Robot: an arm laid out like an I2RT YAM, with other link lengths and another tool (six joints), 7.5 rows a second.
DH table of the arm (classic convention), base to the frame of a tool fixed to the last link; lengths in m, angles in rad. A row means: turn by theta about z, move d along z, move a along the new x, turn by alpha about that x. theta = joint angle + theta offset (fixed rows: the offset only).
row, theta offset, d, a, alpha
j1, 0, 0.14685, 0.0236, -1.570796
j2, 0, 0, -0.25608, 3.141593
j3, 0.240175, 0, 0.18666, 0
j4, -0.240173, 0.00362, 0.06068, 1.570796
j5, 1.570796, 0.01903, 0, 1.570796
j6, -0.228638, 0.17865, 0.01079, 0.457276
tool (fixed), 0, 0.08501, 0, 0
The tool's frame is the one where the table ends.
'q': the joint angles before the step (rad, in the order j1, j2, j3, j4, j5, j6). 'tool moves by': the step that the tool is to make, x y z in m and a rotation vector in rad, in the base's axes. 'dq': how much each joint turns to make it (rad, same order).
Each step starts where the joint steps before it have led.
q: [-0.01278, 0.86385, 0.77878, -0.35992, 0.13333, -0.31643]
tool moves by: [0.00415, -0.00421, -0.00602, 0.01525, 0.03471, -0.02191]
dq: [0.00006, 0.04462, 0.03050, -0.02404, 0.01302, 0.02330]
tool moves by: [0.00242, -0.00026, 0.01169, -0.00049, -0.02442, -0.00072]
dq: [-0.00041, 0.00040, 0.02519, -0.00037, 0.00035, -0.00002]
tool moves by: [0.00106, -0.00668, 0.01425, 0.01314, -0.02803, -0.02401]
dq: [-0.01874, 0.00000, 0.03625, -0.01068, -0.00118, 0.01485]
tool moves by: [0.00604, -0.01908, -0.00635, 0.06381, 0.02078, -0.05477]
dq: [-0.09613, 0.05456, 0.02402, 0.00040, -0.06410, 0.03815]
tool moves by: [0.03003, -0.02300, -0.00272, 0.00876, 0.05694, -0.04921]
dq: [-0.04922, 0.18119, 0.13201, -0.00843, 0.00000, 0.00001]
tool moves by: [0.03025, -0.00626, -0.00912, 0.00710, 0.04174, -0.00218]
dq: [-0.00151, 0.15032, 0.09386, 0.01412, 0.00078, 0.00000]
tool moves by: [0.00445, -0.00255, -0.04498, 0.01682, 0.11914, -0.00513]
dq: [0.00000, 0.09957, -0.00038, -0.02022, 0.00686, -0.00077]
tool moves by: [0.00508, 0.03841, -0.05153, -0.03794, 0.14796, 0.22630]
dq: [0.00001, 0.11326, -0.00006, -0.02057, -0.12244, -0.20065]
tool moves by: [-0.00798, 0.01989, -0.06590, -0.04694, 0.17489, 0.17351]
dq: [0.00002, 0.15795, 0.00006, -0.01682, -0.04653, -0.18423]
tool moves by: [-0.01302, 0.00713, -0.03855, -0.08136, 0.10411, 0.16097]
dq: [-0.00004, 0.09115, -0.00003, -0.01182, 0.00418, -0.18925]
